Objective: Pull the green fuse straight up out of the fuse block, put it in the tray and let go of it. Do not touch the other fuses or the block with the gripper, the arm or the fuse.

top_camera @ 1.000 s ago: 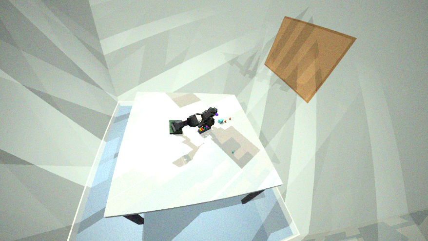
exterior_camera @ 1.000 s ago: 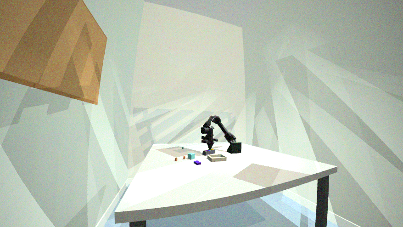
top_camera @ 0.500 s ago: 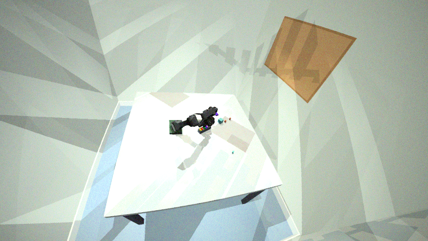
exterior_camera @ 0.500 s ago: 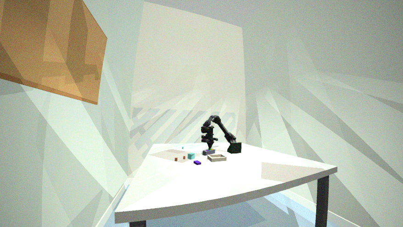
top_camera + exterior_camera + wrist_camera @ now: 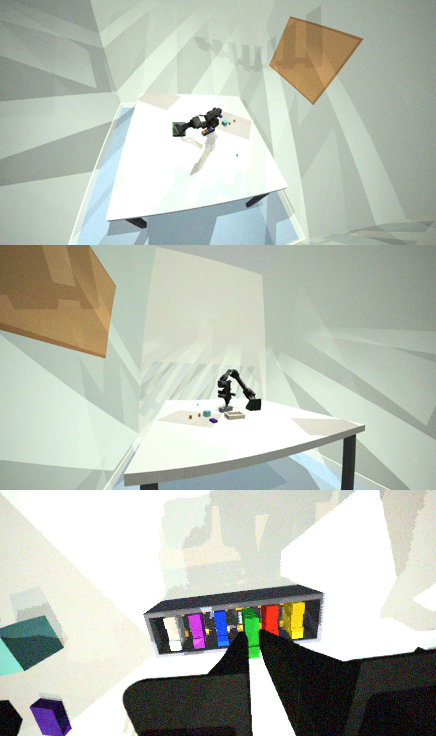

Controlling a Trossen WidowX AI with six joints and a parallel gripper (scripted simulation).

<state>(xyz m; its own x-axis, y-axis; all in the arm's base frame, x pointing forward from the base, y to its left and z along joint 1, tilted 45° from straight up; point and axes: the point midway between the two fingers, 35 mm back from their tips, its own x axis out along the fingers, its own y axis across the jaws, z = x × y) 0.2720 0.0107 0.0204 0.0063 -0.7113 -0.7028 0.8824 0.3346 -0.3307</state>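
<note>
The beige tray is 10 mm ahead of my gripper tip, 190 mm to the left of it and 50 mm below it. Also, from my gripper tip: green fuse 10 mm below; then cyan cube 210 mm ahead, 110 mm to the left, 40 mm below; then purple block 190 mm ahead, 240 mm to the left, 50 mm below.
</note>
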